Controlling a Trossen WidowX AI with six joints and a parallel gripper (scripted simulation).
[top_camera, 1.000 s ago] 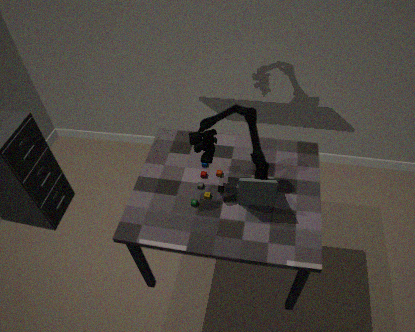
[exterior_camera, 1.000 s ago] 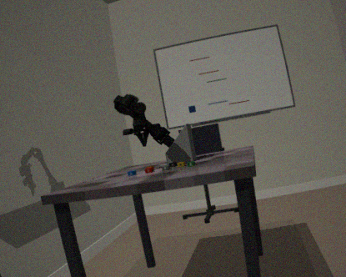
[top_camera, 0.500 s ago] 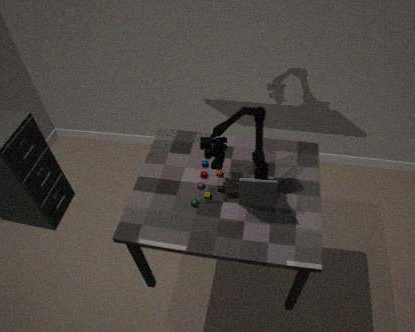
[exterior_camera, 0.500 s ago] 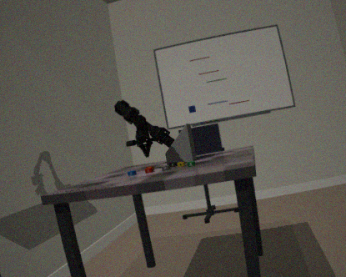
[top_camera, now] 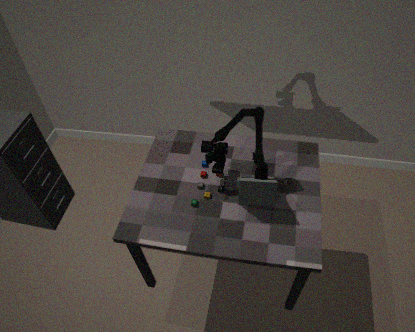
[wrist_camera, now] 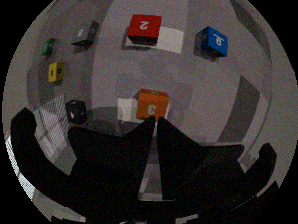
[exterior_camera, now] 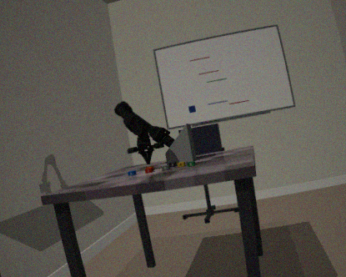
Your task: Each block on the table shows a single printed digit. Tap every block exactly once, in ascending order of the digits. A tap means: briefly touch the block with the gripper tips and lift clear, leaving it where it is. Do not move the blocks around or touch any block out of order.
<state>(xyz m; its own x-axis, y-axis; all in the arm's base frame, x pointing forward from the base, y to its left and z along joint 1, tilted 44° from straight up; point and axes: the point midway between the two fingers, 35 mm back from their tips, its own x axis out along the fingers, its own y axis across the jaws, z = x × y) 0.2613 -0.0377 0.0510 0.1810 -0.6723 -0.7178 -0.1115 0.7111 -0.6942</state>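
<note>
My gripper tip is now 1 cm short of the orange block, 1 cm to the right of it and 2 cm above it. From my gripper tip the other things lie so: blue block 12 cm ahead, 5 cm to the right, 2 cm below; then grey block 9 cm ahead, 13 cm to the left, 2 cm below; then red block 9 cm ahead, 4 cm to the left, 2 cm below.
</note>
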